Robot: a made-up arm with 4 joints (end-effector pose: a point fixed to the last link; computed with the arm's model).
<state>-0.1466 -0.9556 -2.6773 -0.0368</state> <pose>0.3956 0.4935 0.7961 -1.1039 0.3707 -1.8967</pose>
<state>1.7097 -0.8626 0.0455 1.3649</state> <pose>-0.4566 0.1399 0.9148 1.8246 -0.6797 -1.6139</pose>
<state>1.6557 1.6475 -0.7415 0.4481</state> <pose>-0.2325 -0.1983 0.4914 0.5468 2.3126 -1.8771</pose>
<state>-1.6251 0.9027 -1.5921 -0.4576</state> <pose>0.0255 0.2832 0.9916 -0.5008 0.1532 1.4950</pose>
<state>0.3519 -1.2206 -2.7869 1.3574</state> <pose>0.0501 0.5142 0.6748 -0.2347 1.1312 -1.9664</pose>
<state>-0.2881 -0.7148 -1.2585 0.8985</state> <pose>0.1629 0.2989 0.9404 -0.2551 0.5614 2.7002</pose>
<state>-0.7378 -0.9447 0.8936 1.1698</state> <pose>0.3323 0.3518 0.8799 0.3726 2.0075 0.2631</pose>
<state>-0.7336 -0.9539 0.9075 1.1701</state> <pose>0.3342 0.3531 0.8774 0.3745 2.0201 0.2530</pose>
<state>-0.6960 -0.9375 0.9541 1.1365</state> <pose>0.3291 0.3693 0.8791 0.3408 1.9911 0.2092</pose>
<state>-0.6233 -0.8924 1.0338 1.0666</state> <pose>0.3140 0.4003 0.8867 0.2702 1.9083 0.1378</pose>
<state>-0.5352 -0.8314 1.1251 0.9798</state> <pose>0.2894 0.4362 0.8991 0.1867 1.7870 0.0684</pose>
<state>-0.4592 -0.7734 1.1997 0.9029</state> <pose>0.2625 0.4652 0.9127 0.1193 1.6657 0.0234</pose>
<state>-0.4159 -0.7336 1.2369 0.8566</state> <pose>0.2433 0.4808 0.9227 0.0831 1.5842 0.0073</pose>
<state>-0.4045 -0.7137 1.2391 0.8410</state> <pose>0.2350 0.4849 0.9278 0.0730 1.5494 0.0107</pose>
